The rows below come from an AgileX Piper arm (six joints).
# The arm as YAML. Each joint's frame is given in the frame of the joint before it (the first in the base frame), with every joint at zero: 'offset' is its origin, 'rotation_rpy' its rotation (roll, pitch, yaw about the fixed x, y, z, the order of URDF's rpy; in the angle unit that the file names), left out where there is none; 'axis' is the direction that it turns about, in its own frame. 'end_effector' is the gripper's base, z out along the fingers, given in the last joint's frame.
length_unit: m
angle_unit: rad
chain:
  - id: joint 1
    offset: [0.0, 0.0, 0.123]
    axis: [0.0, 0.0, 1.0]
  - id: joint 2
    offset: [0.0, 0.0, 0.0]
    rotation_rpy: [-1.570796, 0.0, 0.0]
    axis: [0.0, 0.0, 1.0]
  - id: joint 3
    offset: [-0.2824, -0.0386, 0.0]
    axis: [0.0, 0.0, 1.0]
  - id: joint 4
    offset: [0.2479, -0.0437, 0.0]
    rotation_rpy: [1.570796, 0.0, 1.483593]
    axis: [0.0, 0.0, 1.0]
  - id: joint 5
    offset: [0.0, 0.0, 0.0]
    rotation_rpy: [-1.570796, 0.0, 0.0]
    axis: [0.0, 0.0, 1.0]
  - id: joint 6
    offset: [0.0, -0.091, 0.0]
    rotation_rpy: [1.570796, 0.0, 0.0]
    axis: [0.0, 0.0, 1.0]
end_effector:
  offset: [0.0, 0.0, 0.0]
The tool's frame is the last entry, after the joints.
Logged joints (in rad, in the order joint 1, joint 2, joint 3, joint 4, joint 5, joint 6), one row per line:
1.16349, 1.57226, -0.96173, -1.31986, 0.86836, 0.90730
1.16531, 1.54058, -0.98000, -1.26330, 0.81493, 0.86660
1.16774, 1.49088, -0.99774, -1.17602, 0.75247, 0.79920
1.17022, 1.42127, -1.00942, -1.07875, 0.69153, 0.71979
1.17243, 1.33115, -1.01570, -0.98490, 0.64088, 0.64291
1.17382, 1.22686, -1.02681, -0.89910, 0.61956, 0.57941
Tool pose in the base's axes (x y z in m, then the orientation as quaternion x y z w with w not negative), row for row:
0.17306, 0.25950, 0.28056, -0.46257, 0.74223, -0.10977, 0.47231
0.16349, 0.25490, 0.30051, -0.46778, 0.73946, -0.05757, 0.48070
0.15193, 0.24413, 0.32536, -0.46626, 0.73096, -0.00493, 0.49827
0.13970, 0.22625, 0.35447, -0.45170, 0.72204, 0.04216, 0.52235
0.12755, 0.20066, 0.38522, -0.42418, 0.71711, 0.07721, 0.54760
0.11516, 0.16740, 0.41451, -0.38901, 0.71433, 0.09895, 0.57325
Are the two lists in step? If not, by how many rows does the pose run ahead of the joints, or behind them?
The pose runs 2 rows ahead of the joints: the pose in row i belongs to the joints in row i + 2.
